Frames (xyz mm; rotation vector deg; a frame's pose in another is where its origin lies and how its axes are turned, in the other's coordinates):
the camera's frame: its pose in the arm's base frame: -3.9 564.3 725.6 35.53 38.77 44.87
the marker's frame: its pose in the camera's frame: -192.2 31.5 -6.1 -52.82 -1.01 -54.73
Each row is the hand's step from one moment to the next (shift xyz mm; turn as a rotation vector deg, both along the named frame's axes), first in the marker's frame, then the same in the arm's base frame.
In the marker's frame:
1: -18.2 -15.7 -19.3 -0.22 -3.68 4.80
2: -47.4 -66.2 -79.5 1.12 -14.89 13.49
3: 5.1 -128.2 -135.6 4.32 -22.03 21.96
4: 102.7 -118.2 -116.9 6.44 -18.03 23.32
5: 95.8 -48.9 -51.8 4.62 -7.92 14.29
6: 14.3 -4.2 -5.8 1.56 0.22 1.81
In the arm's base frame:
1: -20.1 -23.4 0.3 2.42 -0.68 5.51
2: -57.7 -97.6 -9.9 9.37 -5.82 16.83
3: -17.6 -179.7 -47.3 17.02 -7.58 25.28
4: 75.0 -161.7 -80.0 18.54 -3.46 23.55
5: 77.7 -68.8 -59.0 11.27 0.56 12.68
6: 11.6 -6.6 -8.8 2.03 1.12 0.61

